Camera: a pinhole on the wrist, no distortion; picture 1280 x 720 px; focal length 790.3 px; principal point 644.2 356.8 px. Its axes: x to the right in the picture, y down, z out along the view. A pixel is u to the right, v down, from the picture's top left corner.
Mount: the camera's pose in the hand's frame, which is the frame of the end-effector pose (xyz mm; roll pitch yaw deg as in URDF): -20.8 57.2 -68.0 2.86 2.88 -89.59
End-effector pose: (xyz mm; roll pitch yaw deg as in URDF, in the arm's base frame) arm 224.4 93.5 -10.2 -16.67 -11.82 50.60
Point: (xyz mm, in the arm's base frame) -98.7 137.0 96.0
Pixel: 122.6 42.8
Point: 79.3 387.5 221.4
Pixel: outside the picture
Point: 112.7 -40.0 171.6
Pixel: 929.0 80.8
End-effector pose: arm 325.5 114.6 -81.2 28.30 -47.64 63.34
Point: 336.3 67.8 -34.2
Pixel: 933.6 572.8
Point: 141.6 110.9 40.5
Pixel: outside the picture
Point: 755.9 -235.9 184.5
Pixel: 1167.7 580.3
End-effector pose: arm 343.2 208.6 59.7 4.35 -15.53 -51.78
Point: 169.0 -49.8 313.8
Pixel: outside the picture
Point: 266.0 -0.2 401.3
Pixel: outside the picture
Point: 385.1 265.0 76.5
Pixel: 489.8 469.6
